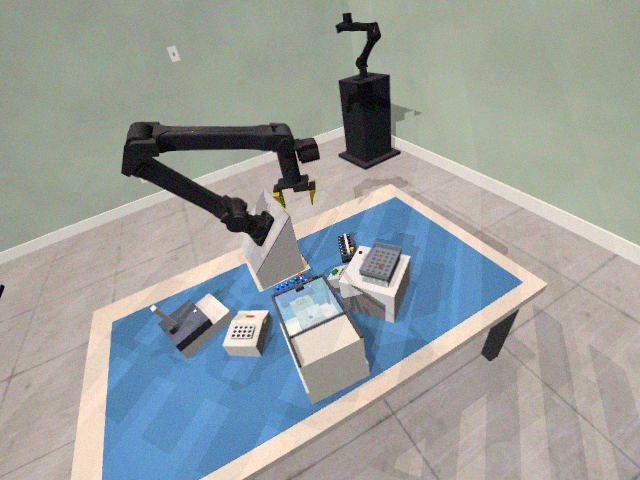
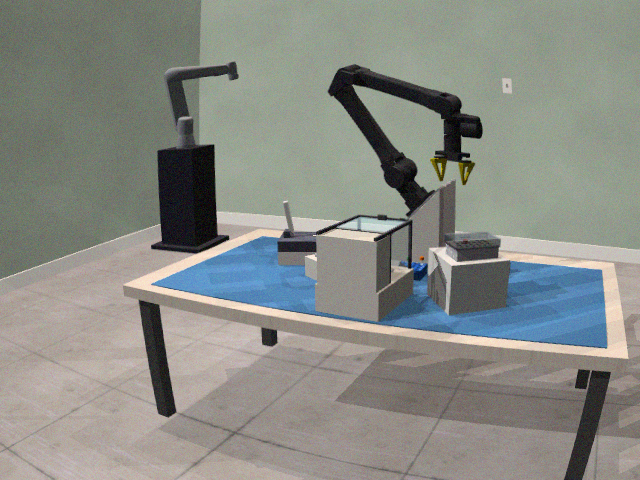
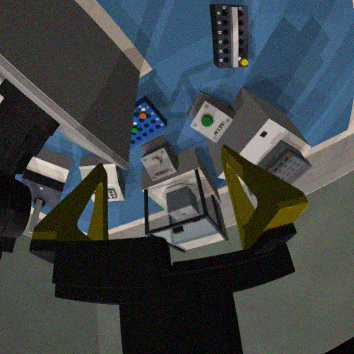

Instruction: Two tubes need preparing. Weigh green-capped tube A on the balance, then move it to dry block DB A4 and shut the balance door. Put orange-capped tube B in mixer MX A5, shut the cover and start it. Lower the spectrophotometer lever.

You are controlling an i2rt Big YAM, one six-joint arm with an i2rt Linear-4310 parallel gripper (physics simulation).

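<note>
My gripper (image 1: pixel 297 205) (image 2: pixel 452 181) (image 3: pixel 161 158) is open and empty, high above the table. Green-capped tube A (image 1: pixel 293 281) (image 3: pixel 134 130) and orange-capped tube B (image 1: pixel 299 274) (image 2: pixel 421 258) (image 3: pixel 143 115) stand in the blue rack (image 2: pixel 416 270) (image 3: pixel 161 121). The balance (image 1: pixel 336 372) (image 2: pixel 346 273) has a glass panel across its top. The white unit (image 1: pixel 356 273) (image 2: pixel 478 284) at right carries a grey well block under a clear cover; it looks like the mixer. A black well block (image 1: pixel 342 248) (image 3: pixel 216 45) holds a yellow-capped tube. The spectrophotometer's lever (image 1: pixel 162 316) (image 2: pixel 288 217) (image 3: pixel 35 215) points up.
A small box with a green button (image 1: pixel 334 271) (image 3: pixel 207 120) stands beside the white unit. A box with a grey knob (image 3: pixel 157 160) is by the balance. A keypad box (image 1: pixel 248 330) stands left of the balance. The arm's tall sloped mount (image 1: pixel 281 258) (image 2: pixel 426 227) is next to the rack.
</note>
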